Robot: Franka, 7 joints.
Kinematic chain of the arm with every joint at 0, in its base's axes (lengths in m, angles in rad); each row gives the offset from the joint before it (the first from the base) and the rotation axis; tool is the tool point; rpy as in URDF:
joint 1: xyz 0 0 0.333 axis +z
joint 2: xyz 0 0 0 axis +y
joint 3: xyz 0 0 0.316 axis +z
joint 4: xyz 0.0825 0 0 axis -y
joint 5: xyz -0.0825 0 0.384 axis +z
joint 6: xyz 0 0 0 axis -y
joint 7: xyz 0.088 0 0 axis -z
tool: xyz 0 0 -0.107 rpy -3.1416 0 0
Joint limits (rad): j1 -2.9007..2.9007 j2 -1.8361..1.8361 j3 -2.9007..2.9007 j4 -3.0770..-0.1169 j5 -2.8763..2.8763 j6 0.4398..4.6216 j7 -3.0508..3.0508
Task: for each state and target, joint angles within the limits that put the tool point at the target. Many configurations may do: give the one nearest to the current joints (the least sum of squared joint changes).
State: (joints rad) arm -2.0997 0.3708 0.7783 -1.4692 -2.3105 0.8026 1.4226
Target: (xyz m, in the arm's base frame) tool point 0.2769 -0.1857 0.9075
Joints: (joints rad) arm -1.7716 -0.2571 1.0853 -1.4639 -2.3362 0.5283 1.4226
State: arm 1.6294 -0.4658 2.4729 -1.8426 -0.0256 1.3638 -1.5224
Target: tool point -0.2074 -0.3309 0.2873
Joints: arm 1.6798 -0.2588 2.4817 -2.1840 -0.0194 1.1083 -1.5224
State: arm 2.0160 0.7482 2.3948 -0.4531 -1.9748 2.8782 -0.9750
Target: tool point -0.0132 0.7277 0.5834
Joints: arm 1.6491 1.4299 2.5092 -0.1169 -1.8932 3.6350 -0.9750
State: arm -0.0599 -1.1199 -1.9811 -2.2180 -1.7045 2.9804 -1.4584
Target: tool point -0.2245 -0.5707 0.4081
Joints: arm -0.0522 -1.0325 -1.7552 -1.9409 -1.6580 3.0026 -1.4584
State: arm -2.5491 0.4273 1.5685 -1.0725 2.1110 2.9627 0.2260
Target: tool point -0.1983 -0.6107 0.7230
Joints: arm -2.8005 0.5081 1.4196 -1.1928 2.1335 3.1324 0.2260
